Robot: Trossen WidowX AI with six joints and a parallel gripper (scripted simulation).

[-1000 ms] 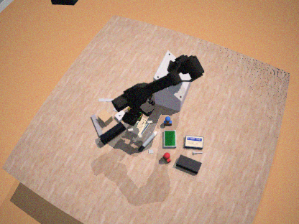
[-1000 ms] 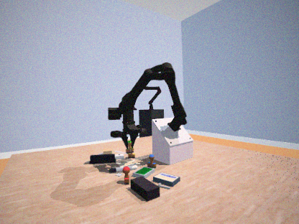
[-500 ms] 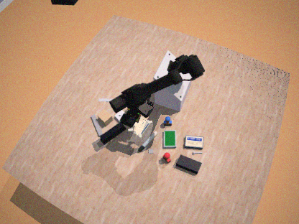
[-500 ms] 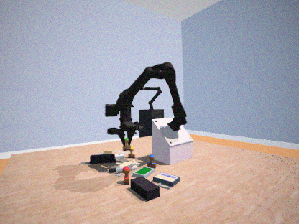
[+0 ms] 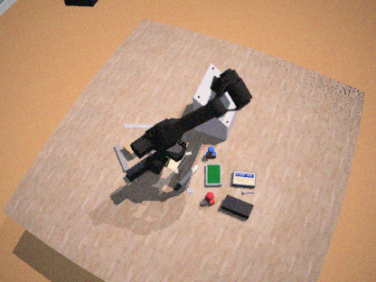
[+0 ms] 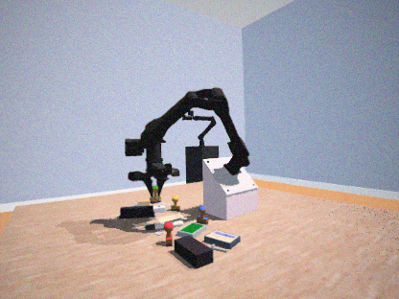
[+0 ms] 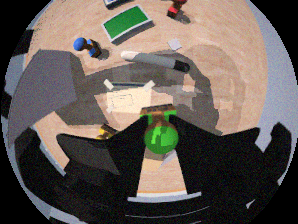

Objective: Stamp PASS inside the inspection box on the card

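Right now the marker pen is 3 cm ahead of my gripper tip, 7 cm to the left of it and 9 cm below it. Also, from my gripper tip: black bar: 2 cm ahead, 11 cm to the right, 8 cm below; then cream card: 6 cm behind, 1 cm to the left, 10 cm below; then green-knobbed PASS stamp: right at my gripper tip.
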